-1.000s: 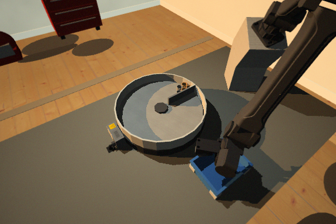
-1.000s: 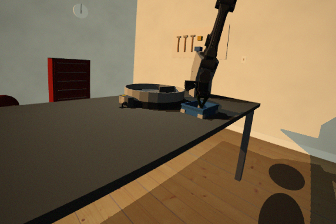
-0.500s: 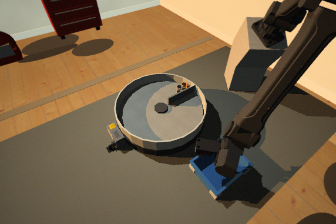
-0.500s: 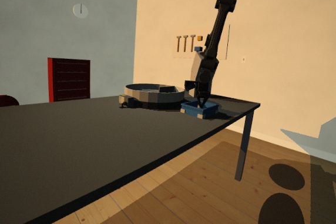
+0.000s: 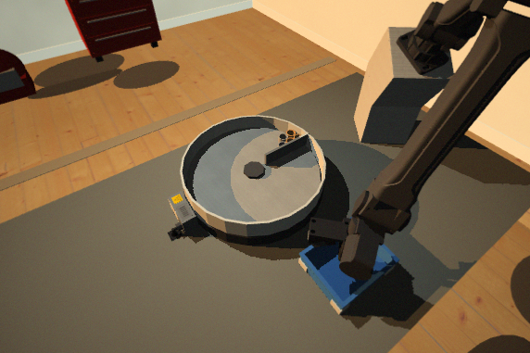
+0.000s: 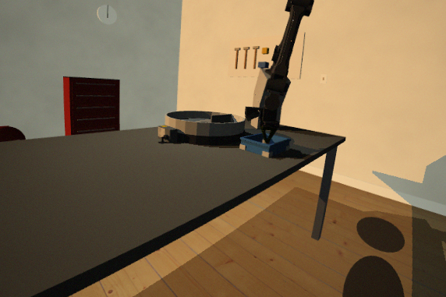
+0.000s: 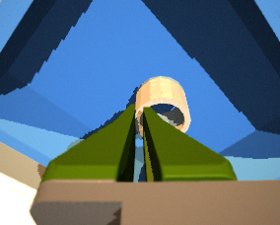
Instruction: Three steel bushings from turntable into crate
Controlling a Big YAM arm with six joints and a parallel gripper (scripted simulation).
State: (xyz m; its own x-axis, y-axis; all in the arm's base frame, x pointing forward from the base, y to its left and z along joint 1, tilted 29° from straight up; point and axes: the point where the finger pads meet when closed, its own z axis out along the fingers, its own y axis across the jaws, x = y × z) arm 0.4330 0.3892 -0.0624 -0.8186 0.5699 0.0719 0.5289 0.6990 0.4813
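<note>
My hand is 2 cm above the blue crate, 1 cm to the left of it and 1 cm past it. The rest, counted from my hand: round turntable (35 cm to the right, 11 cm ahead, 1 cm above).
</note>
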